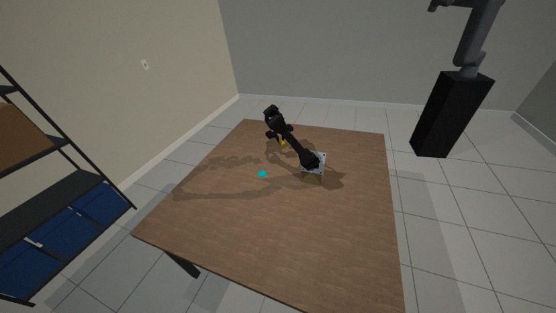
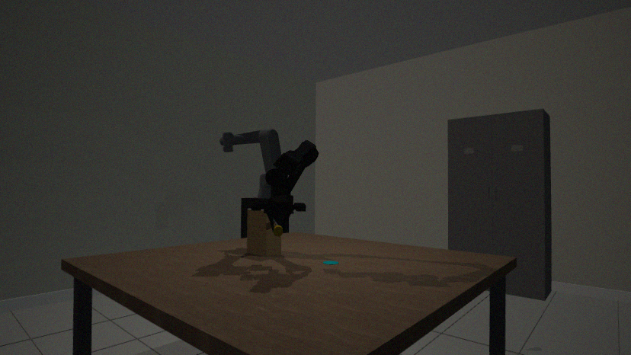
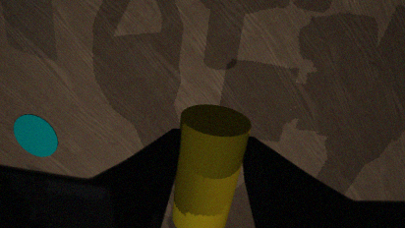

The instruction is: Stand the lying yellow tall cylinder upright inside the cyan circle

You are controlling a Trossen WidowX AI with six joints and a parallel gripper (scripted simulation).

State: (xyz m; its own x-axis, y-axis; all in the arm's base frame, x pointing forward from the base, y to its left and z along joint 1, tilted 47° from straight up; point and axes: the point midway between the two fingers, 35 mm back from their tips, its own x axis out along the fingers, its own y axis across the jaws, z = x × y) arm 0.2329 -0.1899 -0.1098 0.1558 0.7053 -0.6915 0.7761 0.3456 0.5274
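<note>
Right now the cyan circle is 100 mm ahead of my gripper tip, 200 mm to the left of it and 130 mm below it. Also, from my gripper tip: yellow tall cylinder (10 mm behind, 20 mm to the left).
</note>
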